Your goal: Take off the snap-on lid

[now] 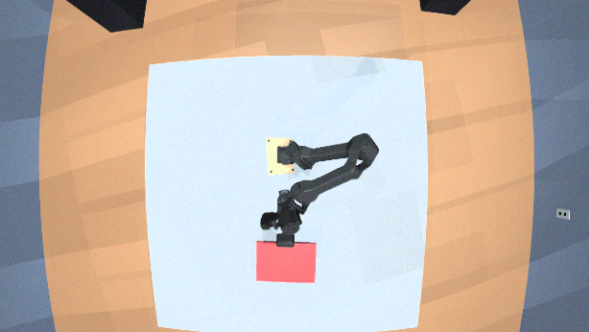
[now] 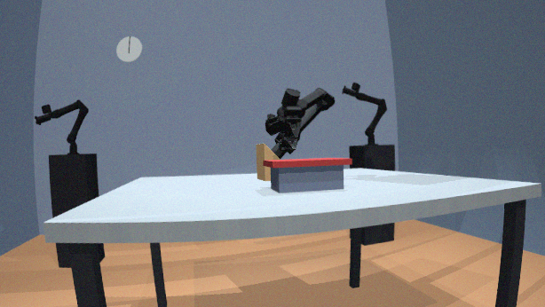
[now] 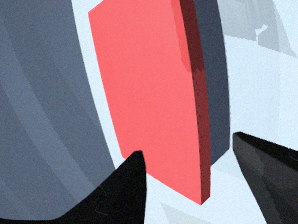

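The lid is 12 cm ahead of my gripper tip and 6 cm below it. The rest, counted from my gripper tip: grey-blue storage box: 12 cm ahead, 10 cm below.
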